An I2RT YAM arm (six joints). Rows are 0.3 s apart.
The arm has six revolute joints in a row. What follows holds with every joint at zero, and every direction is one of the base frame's.
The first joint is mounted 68 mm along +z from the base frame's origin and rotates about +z.
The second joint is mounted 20 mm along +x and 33.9 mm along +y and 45.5 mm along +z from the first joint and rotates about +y.
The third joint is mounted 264 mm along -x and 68.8 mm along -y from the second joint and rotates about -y.
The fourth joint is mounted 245 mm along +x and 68.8 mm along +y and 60 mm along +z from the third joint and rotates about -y.
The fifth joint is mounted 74 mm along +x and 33.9 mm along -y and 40.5 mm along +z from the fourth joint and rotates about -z.
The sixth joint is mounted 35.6 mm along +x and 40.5 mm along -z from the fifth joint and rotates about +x.
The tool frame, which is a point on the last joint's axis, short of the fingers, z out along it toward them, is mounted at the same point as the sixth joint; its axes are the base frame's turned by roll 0, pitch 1.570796 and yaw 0 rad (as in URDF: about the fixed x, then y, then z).
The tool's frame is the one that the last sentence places.
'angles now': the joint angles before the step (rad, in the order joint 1, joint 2, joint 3, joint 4, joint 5, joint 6). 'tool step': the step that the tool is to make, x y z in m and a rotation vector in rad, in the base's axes. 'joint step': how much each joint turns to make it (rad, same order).
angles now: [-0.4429, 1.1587, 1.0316, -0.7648, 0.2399, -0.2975]
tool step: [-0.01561, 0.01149, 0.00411, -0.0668, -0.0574, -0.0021]
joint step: [0.0245, -0.1025, -0.0621, 0.0408, 0.0451, -0.0044]
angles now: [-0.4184, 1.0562, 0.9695, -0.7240, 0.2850, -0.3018]
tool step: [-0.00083, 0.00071, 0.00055, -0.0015, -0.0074, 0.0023]
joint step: [0.0011, -0.0066, -0.0030, 0.0038, -0.0020, 0.0003]
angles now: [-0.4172, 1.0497, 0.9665, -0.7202, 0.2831, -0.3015]
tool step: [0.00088, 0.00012, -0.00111, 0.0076, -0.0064, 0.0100]
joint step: [0.0000, 0.0010, -0.0045, 0.0084, -0.0138, -0.0006]
